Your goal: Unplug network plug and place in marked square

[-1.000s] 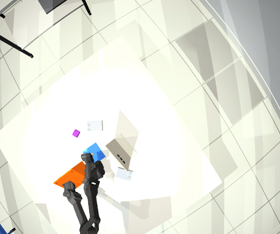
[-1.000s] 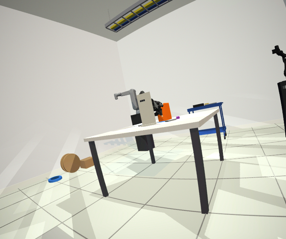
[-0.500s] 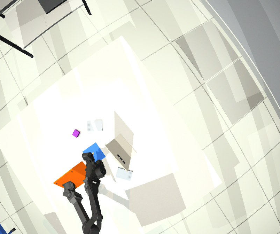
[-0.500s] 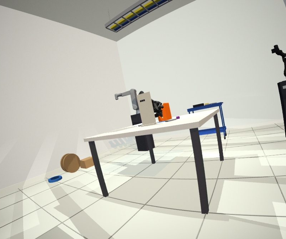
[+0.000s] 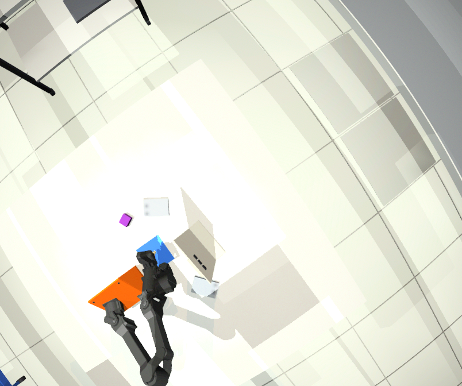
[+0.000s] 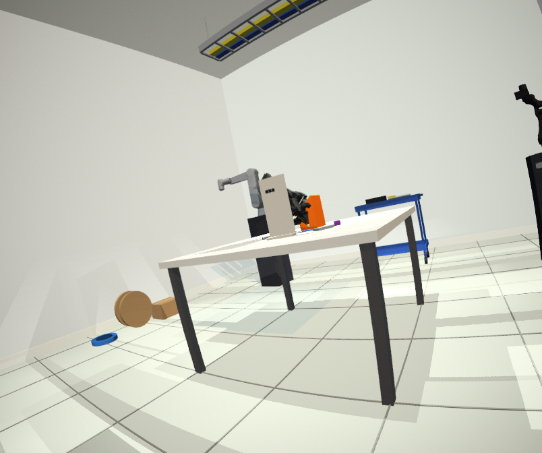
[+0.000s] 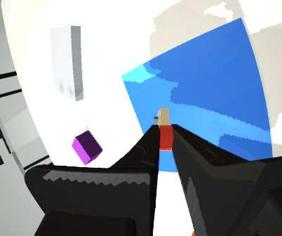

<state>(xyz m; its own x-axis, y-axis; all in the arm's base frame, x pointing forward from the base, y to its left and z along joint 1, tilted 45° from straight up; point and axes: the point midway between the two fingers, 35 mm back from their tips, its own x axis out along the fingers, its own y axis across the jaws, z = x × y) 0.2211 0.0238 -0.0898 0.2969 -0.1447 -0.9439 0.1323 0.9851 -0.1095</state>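
Now: gripper tip 4 cm above the blue marked square. Round my gripper tip: upright beige panel: 20 cm ahead, 13 cm above, 7 cm to the right; network plug: right at my gripper tip.
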